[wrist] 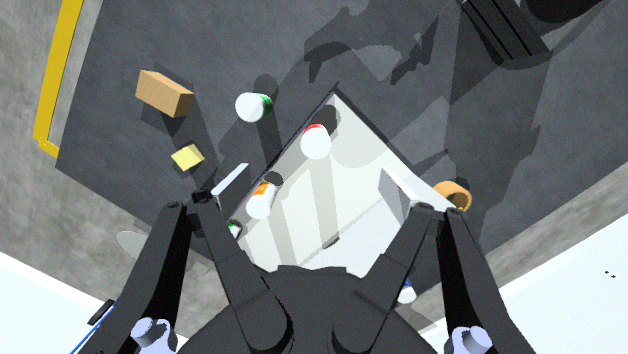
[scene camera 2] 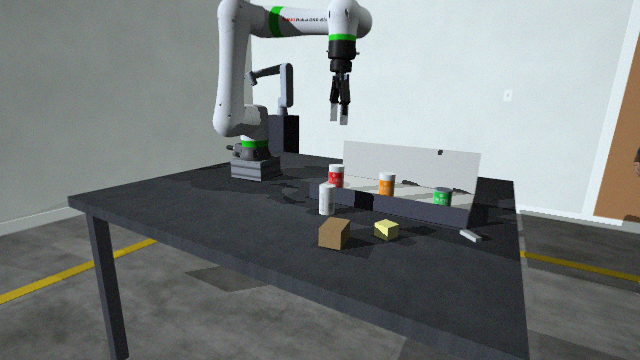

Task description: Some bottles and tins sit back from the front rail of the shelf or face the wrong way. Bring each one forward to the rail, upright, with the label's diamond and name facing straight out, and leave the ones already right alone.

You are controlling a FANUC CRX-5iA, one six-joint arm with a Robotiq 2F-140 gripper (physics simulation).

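Places are measured from the arm's base along level axes (x ahead, y left, z up), in centimetres.
Where they show: gripper, fingertip midpoint: (wrist: 314,176) (scene camera 2: 337,122); arm's base at its link origin: (scene camera 2: 255,157).
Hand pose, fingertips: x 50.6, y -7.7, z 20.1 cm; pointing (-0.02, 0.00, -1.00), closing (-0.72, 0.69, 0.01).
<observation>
Each offset is from my fingertips to the centre of the thing. "spot": to the spot under its first point.
My gripper (scene camera 2: 339,121) (wrist: 314,176) is open and empty, high above the shelf (scene camera 2: 420,210) (wrist: 360,125). A red-labelled bottle {dx +0.0, dy +0.4, dz -20.6 cm} (scene camera 2: 336,176) (wrist: 316,142) stands upright at the shelf's left end by the front rail. An orange-labelled bottle {dx +19.4, dy +2.4, dz -20.7 cm} (scene camera 2: 386,184) (wrist: 261,201) stands upright near the middle of the rail. A low green tin {dx +37.9, dy +4.0, dz -22.0 cm} (scene camera 2: 442,196) (wrist: 234,230) stands near the right end, partly hidden by a finger in the wrist view. In the scene view these three show their labels outward. A white bottle with a green label {dx +5.2, dy -13.3, dz -24.3 cm} (scene camera 2: 326,200) (wrist: 253,107) stands on the table before the shelf.
A brown box {dx +19.1, dy -30.2, dz -26.6 cm} (scene camera 2: 334,233) (wrist: 164,94) and a yellow block {dx +28.9, dy -18.3, dz -27.2 cm} (scene camera 2: 386,230) (wrist: 188,157) lie in front of the shelf. A small white piece {dx +48.8, dy -4.1, dz -28.5 cm} (scene camera 2: 470,235) lies by its right end. Behind the shelf are an orange ring {spot: dx -15.4, dy +35.8, dz -27.1 cm} (wrist: 438,189) and a blue-and-white item {dx +12.5, dy +57.7, dz -23.6 cm} (wrist: 407,292). A tall back panel (scene camera 2: 410,162) rises behind the bottles.
</observation>
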